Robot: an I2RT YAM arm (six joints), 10 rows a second.
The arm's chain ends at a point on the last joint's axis. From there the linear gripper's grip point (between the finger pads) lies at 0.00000 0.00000 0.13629 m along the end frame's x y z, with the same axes.
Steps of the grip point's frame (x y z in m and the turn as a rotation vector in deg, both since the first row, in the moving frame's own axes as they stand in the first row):
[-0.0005, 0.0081, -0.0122, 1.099, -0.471, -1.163]
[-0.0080, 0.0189, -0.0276, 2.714, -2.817, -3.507]
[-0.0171, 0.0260, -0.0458, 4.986, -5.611, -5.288]
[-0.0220, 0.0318, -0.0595, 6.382, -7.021, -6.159]
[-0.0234, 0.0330, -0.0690, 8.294, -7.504, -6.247]
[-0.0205, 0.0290, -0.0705, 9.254, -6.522, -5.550]
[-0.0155, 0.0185, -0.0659, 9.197, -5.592, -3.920]
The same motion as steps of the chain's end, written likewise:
[0.0006, 0.0107, -0.0122, 1.099, -0.471, -1.163]
[-0.0011, 0.0251, -0.0273, 2.714, -2.817, -3.507]
[-0.0033, 0.0372, -0.0446, 4.986, -5.611, -5.288]
[-0.0046, 0.0460, -0.0576, 6.382, -7.021, -6.159]
[-0.0046, 0.0516, -0.0664, 8.294, -7.504, -6.247]
[-0.0040, 0.0501, -0.0679, 9.254, -6.522, -5.550]
[-0.0015, 0.0398, -0.0635, 9.197, -5.592, -3.920]

